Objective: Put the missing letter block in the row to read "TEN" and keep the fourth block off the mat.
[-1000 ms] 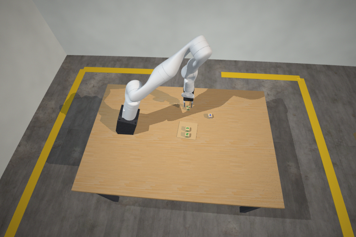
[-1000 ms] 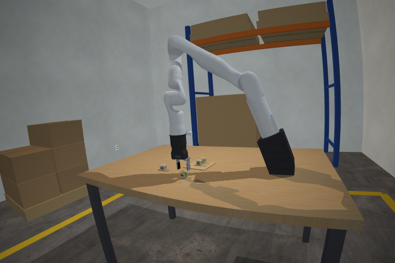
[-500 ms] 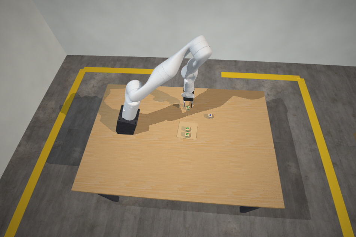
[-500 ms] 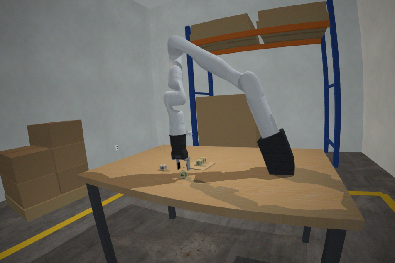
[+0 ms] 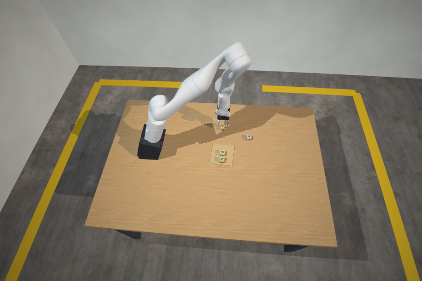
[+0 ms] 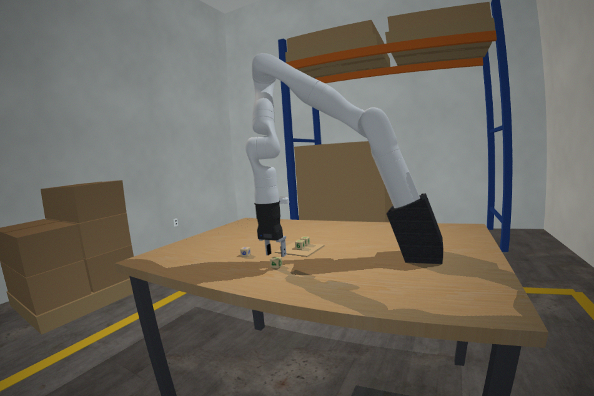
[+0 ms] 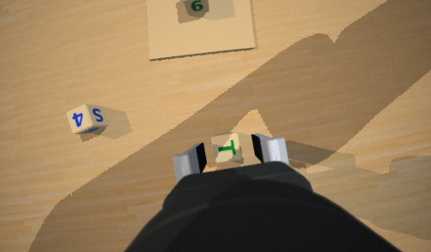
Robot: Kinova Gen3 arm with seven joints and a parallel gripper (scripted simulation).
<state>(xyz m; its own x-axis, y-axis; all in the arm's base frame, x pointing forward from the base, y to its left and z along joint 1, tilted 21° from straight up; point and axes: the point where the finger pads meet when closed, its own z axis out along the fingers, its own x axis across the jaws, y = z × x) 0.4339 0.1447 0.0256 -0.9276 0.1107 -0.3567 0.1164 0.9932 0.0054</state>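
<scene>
Now: hand 40 mm above the T block. From my hand the other things lie so: mat 190 mm to the right, 60 mm below, 20 mm behind; E block 190 mm to the right, 40 mm below, 20 mm behind.
</scene>
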